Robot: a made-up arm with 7 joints.
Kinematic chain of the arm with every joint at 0, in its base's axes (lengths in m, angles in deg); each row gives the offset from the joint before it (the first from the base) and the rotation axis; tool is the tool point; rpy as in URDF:
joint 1: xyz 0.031 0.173 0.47 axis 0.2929 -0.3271 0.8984
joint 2: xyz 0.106 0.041 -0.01 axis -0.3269 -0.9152 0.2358
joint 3: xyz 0.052 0.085 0 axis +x
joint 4: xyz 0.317 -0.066 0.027 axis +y
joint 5: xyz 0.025 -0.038 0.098 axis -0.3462 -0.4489 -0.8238
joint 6: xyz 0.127 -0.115 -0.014 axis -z
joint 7: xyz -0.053 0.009 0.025 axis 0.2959 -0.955 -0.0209
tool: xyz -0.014 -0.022 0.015 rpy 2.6 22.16 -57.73
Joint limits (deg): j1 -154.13..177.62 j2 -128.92..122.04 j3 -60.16..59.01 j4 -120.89..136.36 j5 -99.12..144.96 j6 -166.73..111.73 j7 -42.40..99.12
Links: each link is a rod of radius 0.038 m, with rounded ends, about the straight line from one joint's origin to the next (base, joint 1, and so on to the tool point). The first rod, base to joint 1, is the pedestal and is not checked.
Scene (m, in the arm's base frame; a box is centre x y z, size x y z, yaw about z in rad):
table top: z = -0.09
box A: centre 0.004 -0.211 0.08 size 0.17 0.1 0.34 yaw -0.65
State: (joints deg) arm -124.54 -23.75 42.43 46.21 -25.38 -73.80 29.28
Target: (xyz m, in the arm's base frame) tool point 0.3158 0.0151 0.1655
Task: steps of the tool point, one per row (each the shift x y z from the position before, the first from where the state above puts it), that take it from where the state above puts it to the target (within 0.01 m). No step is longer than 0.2 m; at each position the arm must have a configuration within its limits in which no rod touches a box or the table.
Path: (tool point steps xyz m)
1: 0.0698 -0.0993 -0.0042
2: 0.0973 -0.0888 0.0117
3: 0.1877 -0.0319 -0.0435
4: 0.1791 0.0307 -0.0217
5: 0.1501 0.0780 0.0031
6: 0.0583 0.1105 -0.0409
7: 0.0398 0.1167 -0.0092
8: 0.0185 0.1081 0.0177

